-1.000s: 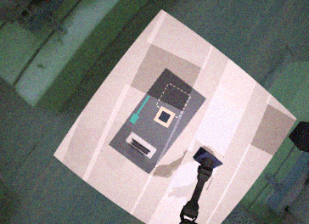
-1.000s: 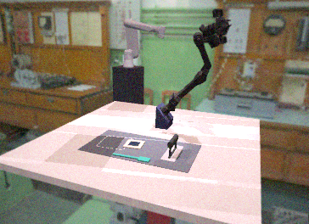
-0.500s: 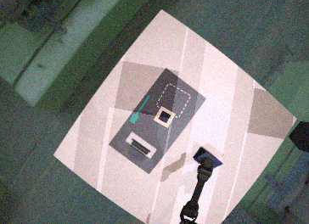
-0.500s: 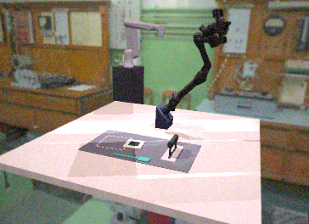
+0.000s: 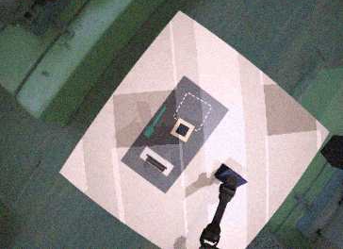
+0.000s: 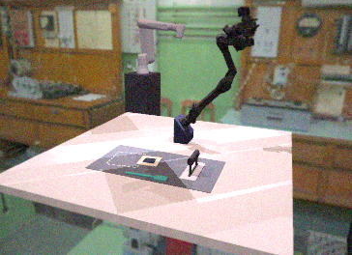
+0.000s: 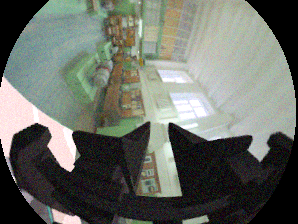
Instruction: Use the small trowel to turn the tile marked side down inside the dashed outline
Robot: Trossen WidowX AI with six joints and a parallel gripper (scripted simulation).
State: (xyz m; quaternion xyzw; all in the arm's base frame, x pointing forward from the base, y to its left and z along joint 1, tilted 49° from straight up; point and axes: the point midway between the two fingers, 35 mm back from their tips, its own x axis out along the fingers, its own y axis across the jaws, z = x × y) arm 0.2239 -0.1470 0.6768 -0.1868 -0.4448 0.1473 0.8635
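The small trowel is 67 cm below my gripper tip, 20 cm to the right of it and 20 cm ahead of it. Also, from my gripper tip: tile (70 cm below, 44 cm to the right, 24 cm ahead); teal trowel (70 cm below, 39 cm ahead, 35 cm to the right); grey mat (73 cm below, 39 cm to the right, 25 cm ahead).
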